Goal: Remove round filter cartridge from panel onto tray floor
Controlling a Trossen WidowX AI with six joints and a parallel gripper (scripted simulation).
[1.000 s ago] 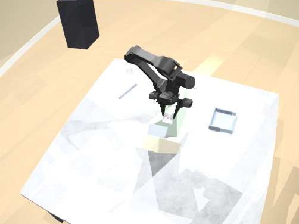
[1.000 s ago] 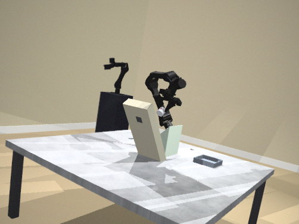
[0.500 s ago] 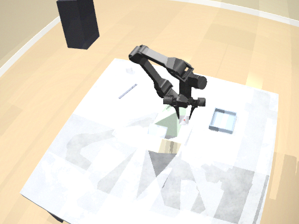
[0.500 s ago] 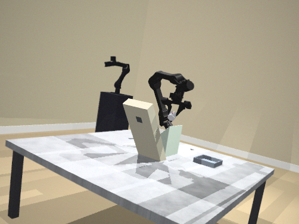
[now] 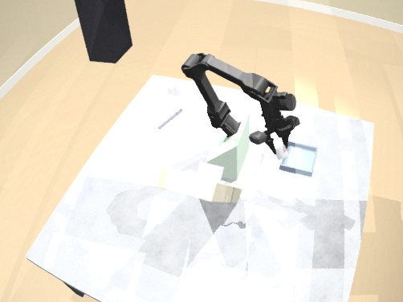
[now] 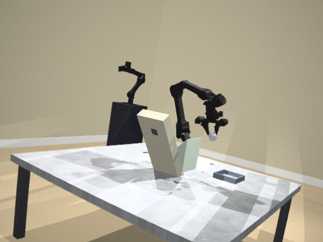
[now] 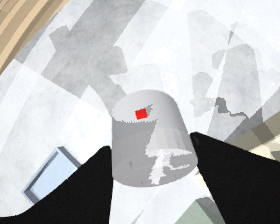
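Right now the tray is 220 mm behind my gripper tip, 60 mm to the left of it and 260 mm below it. Round my gripper tip: round filter cartridge: right at my gripper tip.
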